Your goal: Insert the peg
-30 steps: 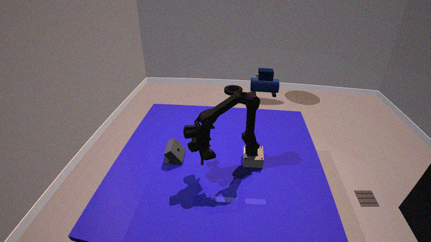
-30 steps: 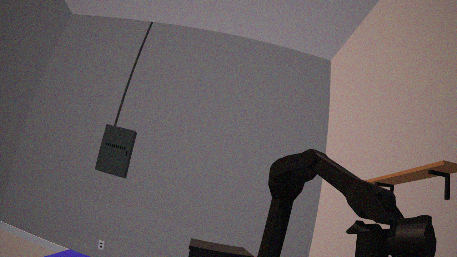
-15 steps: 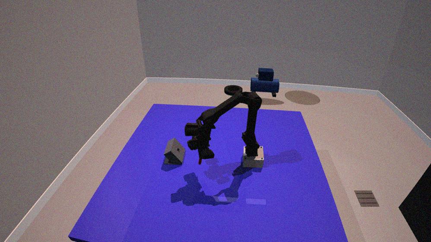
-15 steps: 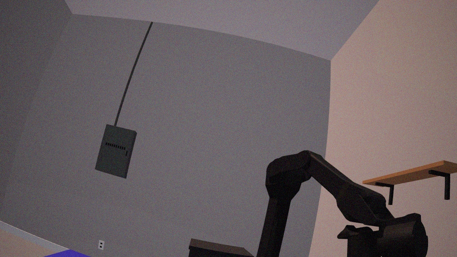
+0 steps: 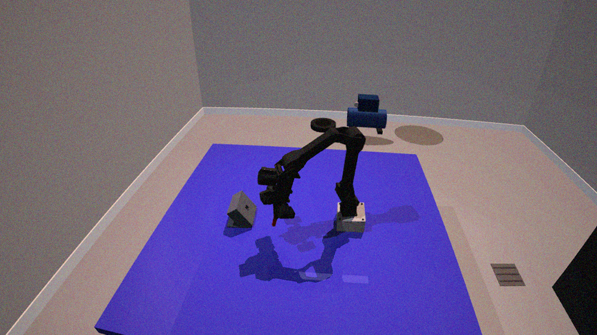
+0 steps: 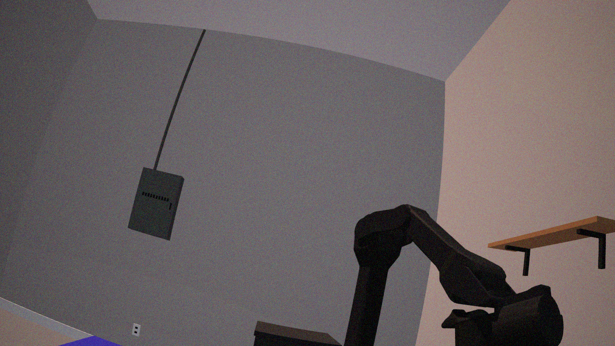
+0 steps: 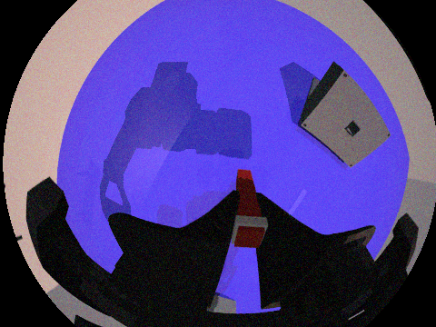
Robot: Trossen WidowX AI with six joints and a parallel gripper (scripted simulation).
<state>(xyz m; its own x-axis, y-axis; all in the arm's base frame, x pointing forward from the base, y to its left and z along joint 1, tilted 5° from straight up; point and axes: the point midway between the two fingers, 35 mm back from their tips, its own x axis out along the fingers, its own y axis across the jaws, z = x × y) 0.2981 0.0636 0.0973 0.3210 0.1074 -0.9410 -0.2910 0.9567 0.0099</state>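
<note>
Now: the grey sloped panel 15 cm ahead of my gripper tip, 12 cm to the right of it and 6 cm below it. Round my gripper tip: red peg (2 cm above).
</note>
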